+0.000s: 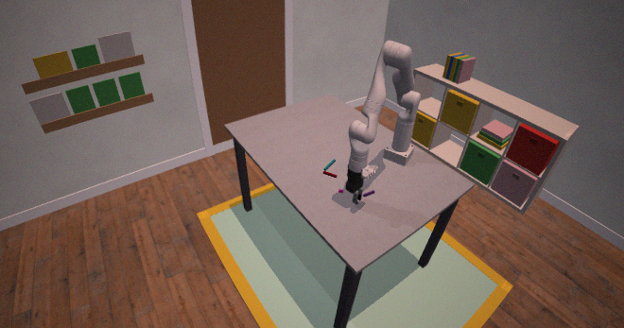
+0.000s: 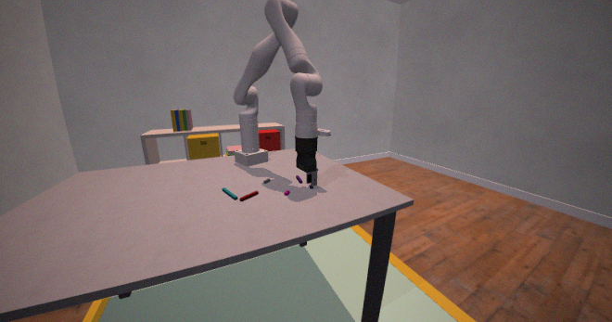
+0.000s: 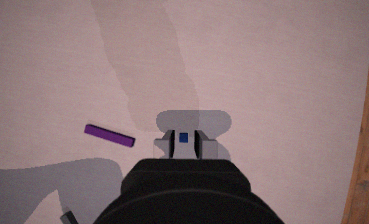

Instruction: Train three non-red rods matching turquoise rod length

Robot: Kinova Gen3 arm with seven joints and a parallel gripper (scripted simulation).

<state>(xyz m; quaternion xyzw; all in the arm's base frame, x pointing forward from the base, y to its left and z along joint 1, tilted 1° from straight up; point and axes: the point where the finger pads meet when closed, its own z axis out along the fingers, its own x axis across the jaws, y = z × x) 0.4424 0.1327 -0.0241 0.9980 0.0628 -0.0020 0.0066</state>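
My gripper is now 3 cm above the blue rod. Round my hand: grey rod (13 cm to the right, 13 cm behind, 3 cm below); magenta rod (10 cm to the right, 3 cm below, 1 cm ahead); purple rod (9 cm behind, 3 cm below, 1 cm to the right).
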